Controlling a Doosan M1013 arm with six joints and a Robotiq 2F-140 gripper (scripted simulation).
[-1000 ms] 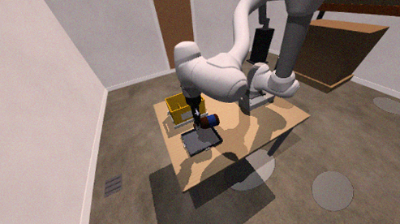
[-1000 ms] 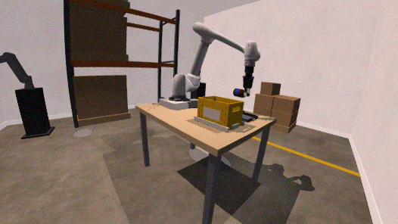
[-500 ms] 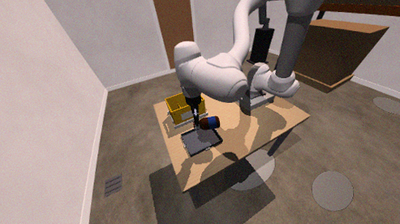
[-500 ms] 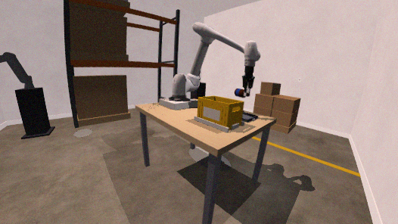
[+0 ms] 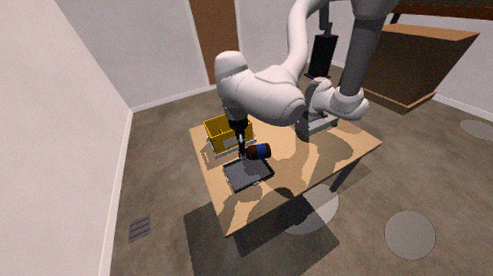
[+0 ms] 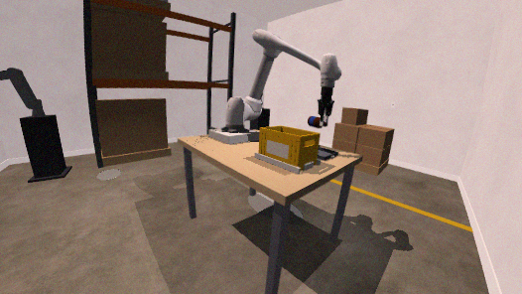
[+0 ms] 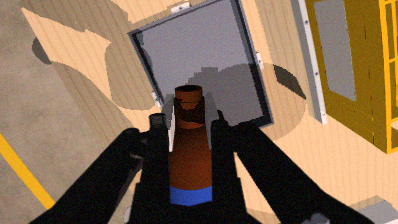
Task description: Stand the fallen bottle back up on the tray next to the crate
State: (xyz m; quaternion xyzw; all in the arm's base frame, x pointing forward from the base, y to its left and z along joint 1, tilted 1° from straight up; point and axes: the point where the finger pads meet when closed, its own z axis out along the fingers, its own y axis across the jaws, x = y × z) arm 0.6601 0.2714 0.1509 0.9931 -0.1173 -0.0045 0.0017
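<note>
Right now the brown bottle is 50 mm behind my hand, 10 mm to the left of it and 20 mm below it. From my hand the other things lie so: yellow crate: 320 mm to the right, 140 mm below; dark grey tray: 20 mm behind, 30 mm to the right, 210 mm below.
</note>
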